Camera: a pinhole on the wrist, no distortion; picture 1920 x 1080 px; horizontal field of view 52.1 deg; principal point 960.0 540.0 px. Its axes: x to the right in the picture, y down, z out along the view. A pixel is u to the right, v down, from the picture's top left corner.
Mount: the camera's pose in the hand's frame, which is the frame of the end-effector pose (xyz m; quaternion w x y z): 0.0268 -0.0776 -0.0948 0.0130 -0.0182 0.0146 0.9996
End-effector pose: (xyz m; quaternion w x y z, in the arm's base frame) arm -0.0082 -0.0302 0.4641 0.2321 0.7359 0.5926 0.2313
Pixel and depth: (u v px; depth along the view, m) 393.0 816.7 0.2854
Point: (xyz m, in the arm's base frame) 0.0449 0.0736 0.2492
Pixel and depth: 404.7 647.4 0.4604
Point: 0.1758 0.0991 0.1253
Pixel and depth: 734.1 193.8 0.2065
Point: 0.0414 0.0122 0.3576
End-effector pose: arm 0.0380 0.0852 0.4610 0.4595 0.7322 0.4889 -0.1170
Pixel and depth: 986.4 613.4 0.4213
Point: 0.0650 -0.1603 0.2329
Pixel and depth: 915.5 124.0 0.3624
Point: 0.1316 -0.1100 0.3055
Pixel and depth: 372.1 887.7 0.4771
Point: 0.0957 -0.1150 0.0689
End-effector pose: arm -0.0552 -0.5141 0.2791 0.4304 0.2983 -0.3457 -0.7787
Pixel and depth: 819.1 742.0 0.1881
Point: -0.1844 -0.4807 0.2556
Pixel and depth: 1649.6 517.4 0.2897
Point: -0.1914 -0.3611 0.3544
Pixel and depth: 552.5 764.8 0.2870
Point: -0.2857 -0.4846 0.2980
